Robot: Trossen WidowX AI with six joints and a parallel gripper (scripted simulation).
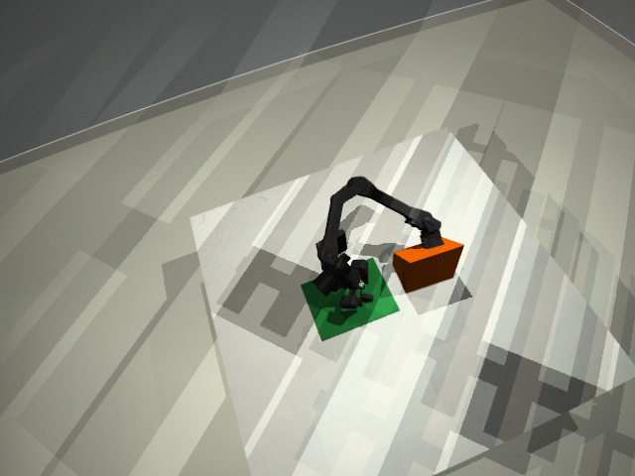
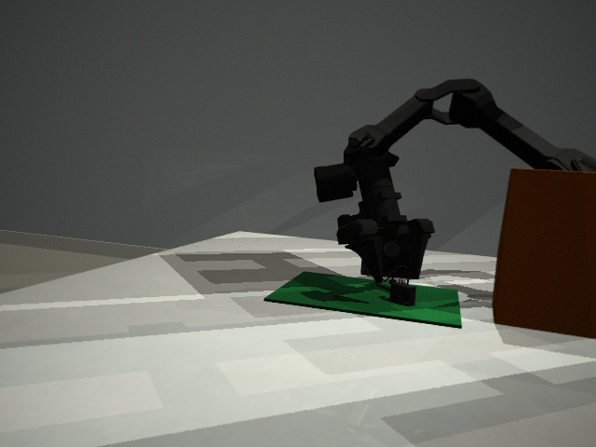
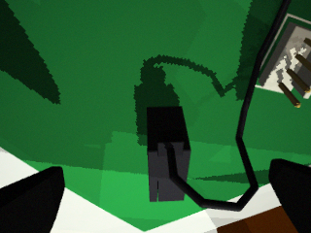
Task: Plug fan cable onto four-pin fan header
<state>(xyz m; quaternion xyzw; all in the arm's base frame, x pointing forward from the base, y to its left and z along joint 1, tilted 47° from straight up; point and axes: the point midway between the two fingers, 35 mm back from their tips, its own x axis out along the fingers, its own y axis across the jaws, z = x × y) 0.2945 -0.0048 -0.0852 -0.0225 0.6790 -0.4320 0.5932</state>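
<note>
My gripper tip is 20 mm above the black fan plug, 10 mm to the right of it and 10 mm past it. Round my gripper tip: green board 50 mm below, 50 mm ahead, 20 mm to the right; then four-pin fan header 70 mm to the right, 40 mm below.
</note>
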